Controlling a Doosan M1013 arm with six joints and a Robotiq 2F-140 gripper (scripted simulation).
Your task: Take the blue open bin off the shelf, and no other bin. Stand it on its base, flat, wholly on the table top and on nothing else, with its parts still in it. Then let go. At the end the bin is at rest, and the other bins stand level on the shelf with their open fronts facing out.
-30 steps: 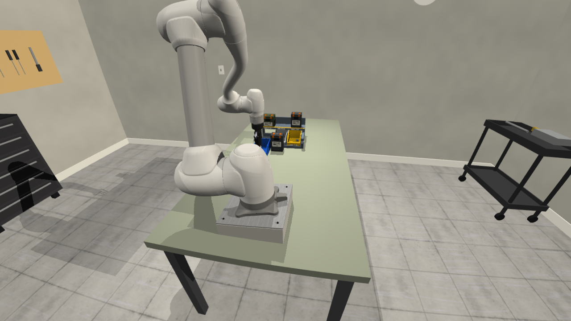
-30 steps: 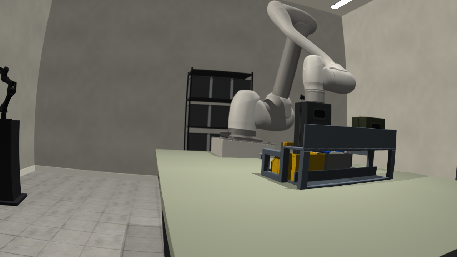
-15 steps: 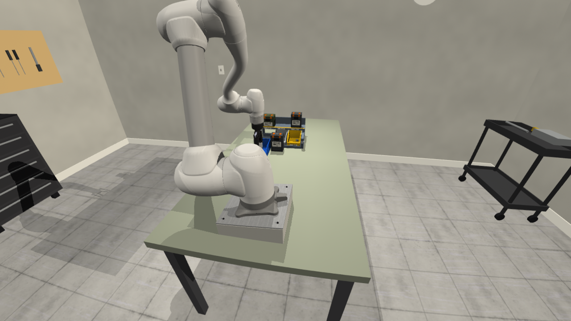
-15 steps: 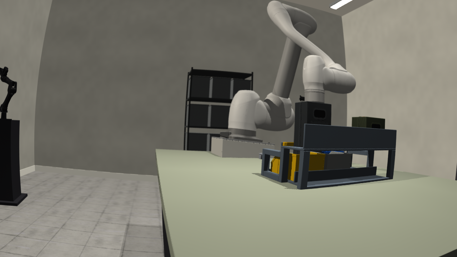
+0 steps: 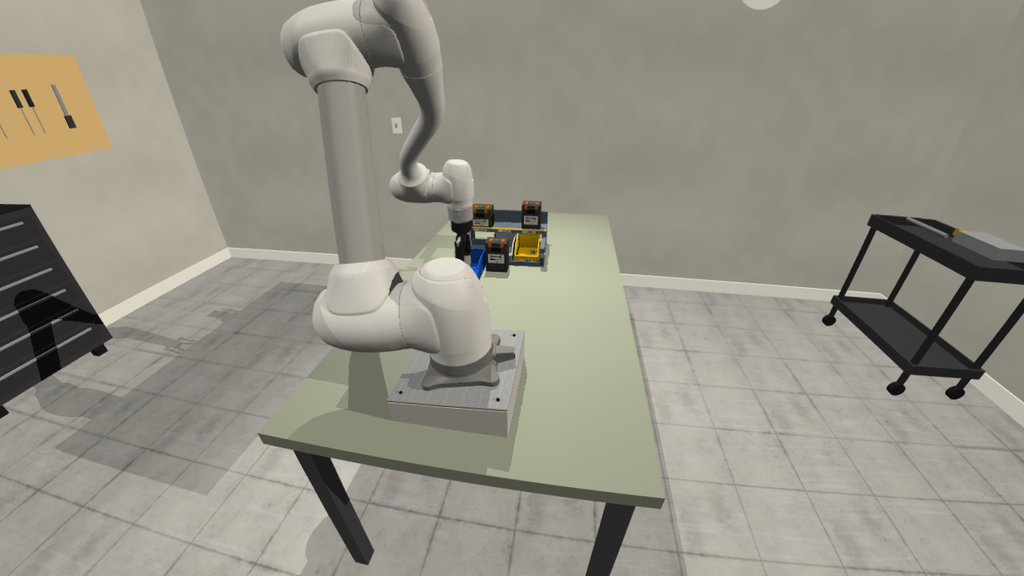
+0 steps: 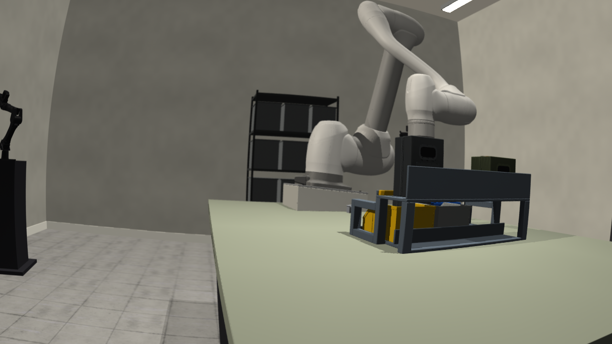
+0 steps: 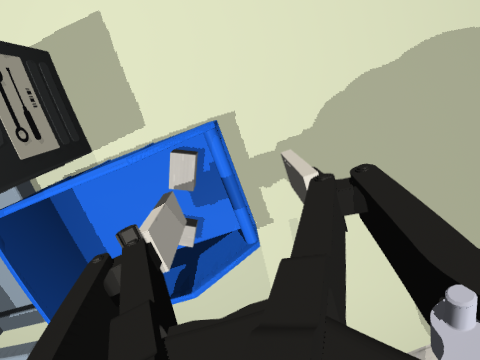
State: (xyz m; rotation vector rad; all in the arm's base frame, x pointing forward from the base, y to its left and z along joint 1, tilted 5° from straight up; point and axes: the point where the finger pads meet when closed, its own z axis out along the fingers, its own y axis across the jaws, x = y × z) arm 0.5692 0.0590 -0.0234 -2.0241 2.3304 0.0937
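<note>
The blue open bin is 80 mm ahead of my hand, 10 mm to the right of it and 20 mm below it. From my hand the other things lie so: yellow bin (240 mm ahead, 260 mm to the right, 10 mm below); then grey bin (250 mm ahead, 150 mm to the right, 10 mm below).
</note>
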